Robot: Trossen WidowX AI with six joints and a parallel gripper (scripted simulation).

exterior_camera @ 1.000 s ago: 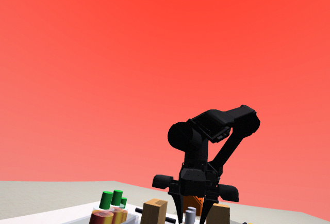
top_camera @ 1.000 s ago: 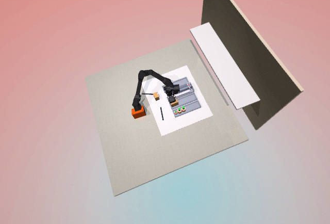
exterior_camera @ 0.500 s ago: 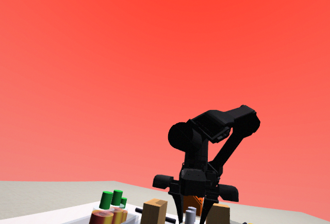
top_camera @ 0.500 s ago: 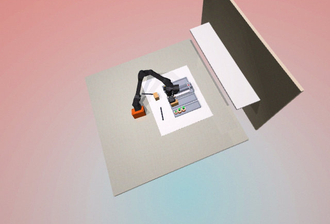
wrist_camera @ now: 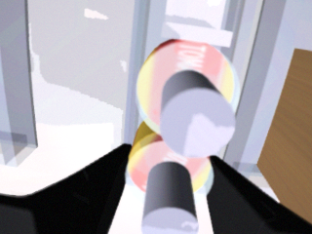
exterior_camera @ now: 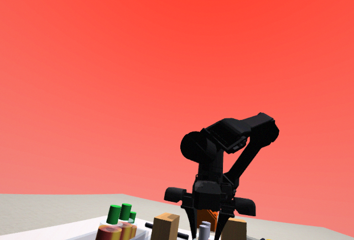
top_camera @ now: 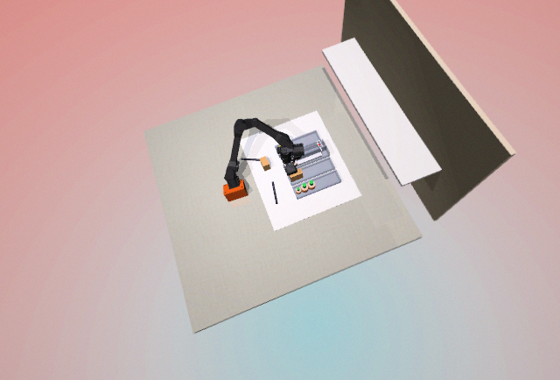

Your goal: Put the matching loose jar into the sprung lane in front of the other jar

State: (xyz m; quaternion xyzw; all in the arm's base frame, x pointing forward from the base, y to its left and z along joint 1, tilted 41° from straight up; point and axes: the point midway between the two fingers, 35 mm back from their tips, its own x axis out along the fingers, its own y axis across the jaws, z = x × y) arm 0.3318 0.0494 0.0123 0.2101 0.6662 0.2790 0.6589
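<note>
Right now my gripper tip is 13 cm past the wooden block, 5 cm to the right of it and 1 cm below it. From my gripper tip the other things lie so: white shelf 51 cm ahead, 34 cm above, 4 cm to the left; then pusher 14 cm ahead, 4 cm to the left, 2 cm above.
</note>
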